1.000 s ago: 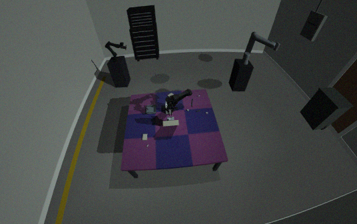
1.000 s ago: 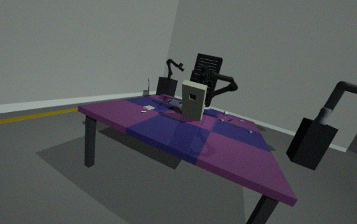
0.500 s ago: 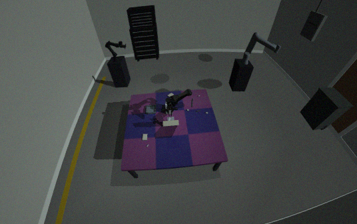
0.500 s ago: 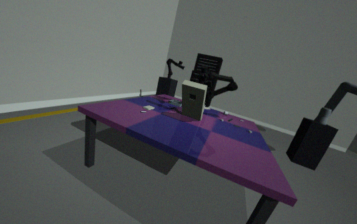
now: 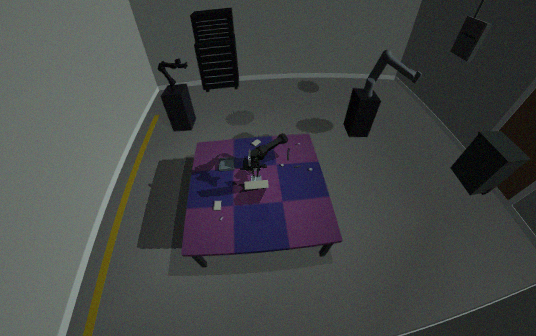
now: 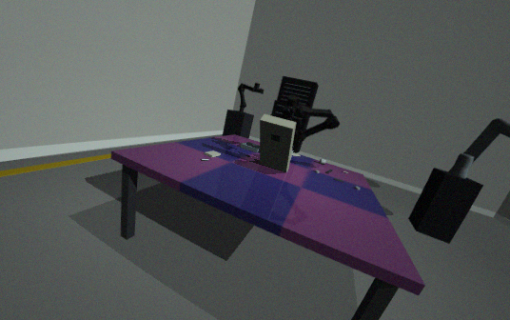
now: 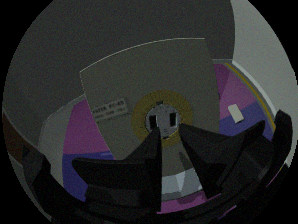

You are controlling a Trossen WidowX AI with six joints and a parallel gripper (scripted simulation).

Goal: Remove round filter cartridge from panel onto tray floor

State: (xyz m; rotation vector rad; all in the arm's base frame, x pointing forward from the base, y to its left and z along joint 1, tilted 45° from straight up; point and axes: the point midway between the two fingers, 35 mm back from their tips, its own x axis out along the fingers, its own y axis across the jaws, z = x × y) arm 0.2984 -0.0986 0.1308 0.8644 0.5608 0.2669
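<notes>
The round filter cartridge is 3 cm below my gripper tip and 3 cm ahead of it. From my gripper tip the other things lie so: service panel 10 cm below, 1 cm behind; then tray 37 cm behind, 31 cm to the right, 25 cm below.
</notes>
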